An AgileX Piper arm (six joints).
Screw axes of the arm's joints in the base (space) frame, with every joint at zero. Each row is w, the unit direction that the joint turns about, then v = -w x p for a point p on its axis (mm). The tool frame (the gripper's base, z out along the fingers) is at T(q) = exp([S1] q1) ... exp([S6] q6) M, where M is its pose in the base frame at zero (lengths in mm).
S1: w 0 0 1 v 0.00 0.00 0.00
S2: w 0 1 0 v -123.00 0.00 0.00
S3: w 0 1 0 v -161.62 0.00 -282.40
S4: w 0.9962 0 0.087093 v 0.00 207.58 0.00
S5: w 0 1 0 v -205.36 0.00 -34.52
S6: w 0.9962 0 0.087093 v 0.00 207.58 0.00
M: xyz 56.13 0.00 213.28 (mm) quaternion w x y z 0.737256 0 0.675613 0
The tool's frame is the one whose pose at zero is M.
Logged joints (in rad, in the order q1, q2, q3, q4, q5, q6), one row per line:
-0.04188, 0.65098, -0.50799, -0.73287, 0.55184, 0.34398
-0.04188, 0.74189, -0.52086, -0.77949, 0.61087, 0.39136
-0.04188, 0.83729, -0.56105, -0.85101, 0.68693, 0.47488
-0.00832, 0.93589, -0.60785, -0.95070, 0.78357, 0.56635
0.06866, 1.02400, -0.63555, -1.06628, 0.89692, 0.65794
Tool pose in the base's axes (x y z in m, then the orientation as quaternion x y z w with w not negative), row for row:
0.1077, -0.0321, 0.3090, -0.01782, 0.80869, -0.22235, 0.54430
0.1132, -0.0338, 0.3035, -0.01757, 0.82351, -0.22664, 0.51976
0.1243, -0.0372, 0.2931, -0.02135, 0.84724, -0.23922, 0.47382
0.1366, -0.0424, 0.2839, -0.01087, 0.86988, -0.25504, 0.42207
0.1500, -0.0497, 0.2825, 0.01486, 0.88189, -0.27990, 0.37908
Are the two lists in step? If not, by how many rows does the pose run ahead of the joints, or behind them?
The pose runs 2 rows behind the joints: the pose in row i belongs to the joints in row i - 2.
